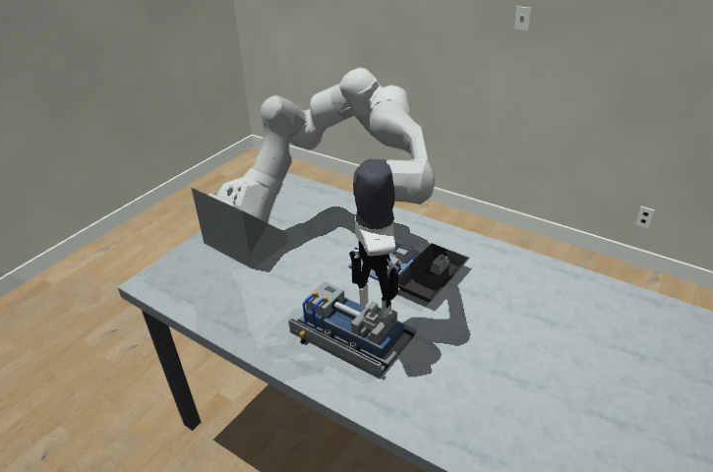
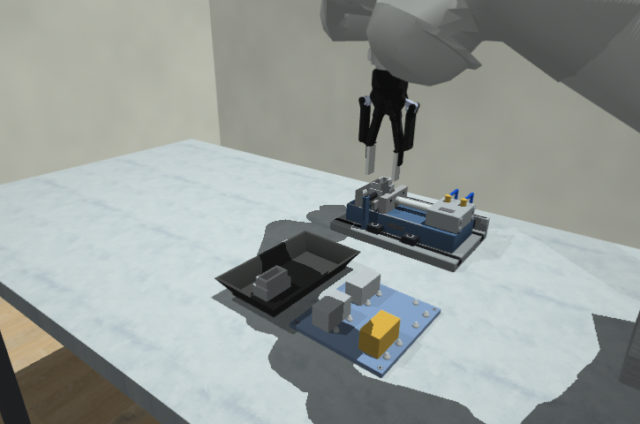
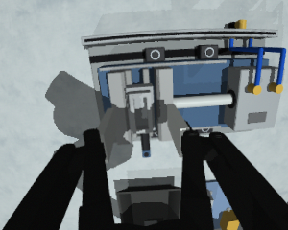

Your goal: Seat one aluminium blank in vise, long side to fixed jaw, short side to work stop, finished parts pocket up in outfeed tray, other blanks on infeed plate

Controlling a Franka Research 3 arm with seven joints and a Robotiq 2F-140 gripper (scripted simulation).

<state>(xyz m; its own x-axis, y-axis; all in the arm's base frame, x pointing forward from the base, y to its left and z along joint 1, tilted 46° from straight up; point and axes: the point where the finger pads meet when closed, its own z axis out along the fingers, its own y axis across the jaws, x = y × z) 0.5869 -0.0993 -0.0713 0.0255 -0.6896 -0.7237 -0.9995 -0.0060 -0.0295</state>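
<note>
Right now the fixed jaw is 3 cm ahead of my hand and 8 cm below it. The rest, counted from my hand: brass blank (22 cm behind, 36 cm to the left, 13 cm below).
</note>
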